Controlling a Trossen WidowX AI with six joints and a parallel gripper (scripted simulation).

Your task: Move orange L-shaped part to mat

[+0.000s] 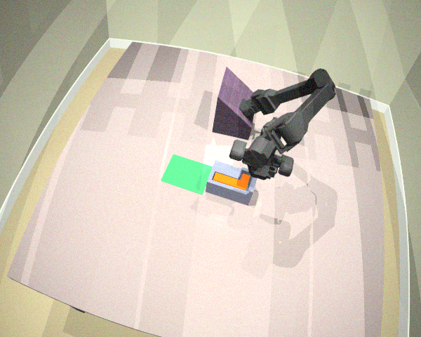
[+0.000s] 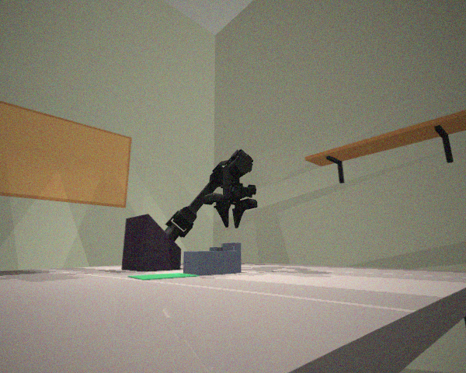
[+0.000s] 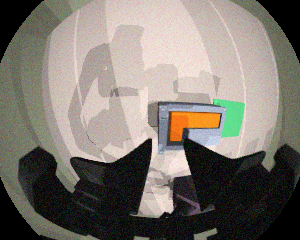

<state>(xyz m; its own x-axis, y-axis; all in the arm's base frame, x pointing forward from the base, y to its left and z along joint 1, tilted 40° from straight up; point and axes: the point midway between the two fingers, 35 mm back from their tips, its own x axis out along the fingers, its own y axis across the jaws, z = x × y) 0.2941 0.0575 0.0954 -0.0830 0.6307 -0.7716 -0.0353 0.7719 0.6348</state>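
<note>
My gripper tip is 1 cm past the orange L-shaped part, 5 cm to the left of it and 9 cm above it. From my gripper tip the other things lie so: green mat 1 cm behind, 22 cm to the right, 15 cm below.
</note>
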